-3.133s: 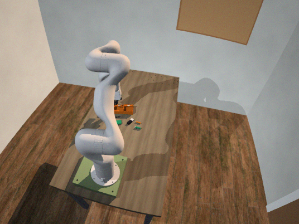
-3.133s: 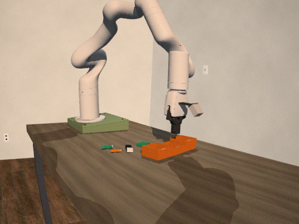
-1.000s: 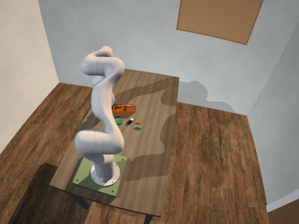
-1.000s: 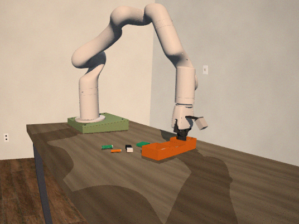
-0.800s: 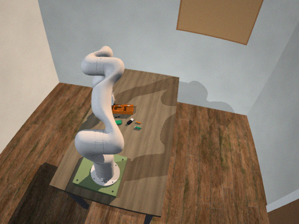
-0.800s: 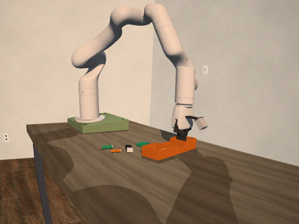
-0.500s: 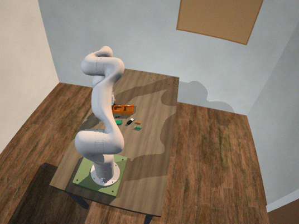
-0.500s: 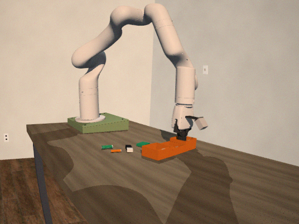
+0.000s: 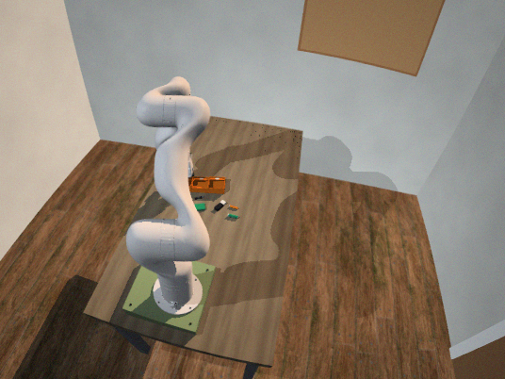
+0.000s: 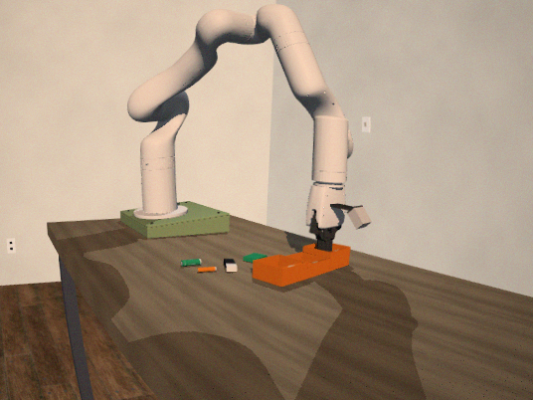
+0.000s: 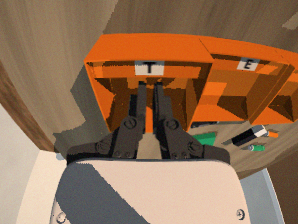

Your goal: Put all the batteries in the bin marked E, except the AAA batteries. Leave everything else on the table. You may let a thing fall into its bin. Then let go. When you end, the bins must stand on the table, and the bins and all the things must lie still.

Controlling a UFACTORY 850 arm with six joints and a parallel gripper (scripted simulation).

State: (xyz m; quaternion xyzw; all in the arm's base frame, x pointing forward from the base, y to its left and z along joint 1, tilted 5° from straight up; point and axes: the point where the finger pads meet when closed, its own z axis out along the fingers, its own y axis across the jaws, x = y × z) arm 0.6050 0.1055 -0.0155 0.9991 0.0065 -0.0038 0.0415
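The green battery is 27 cm to the right of my hand, 17 cm behind it and 4 cm below it. Also, from my hand: flat green block 13 cm behind, 11 cm to the right, 4 cm below; small black cylinder 9 cm to the right, 7 cm behind, 4 cm below; orange bin row 8 cm to the right, 2 cm below, 1 cm ahead.
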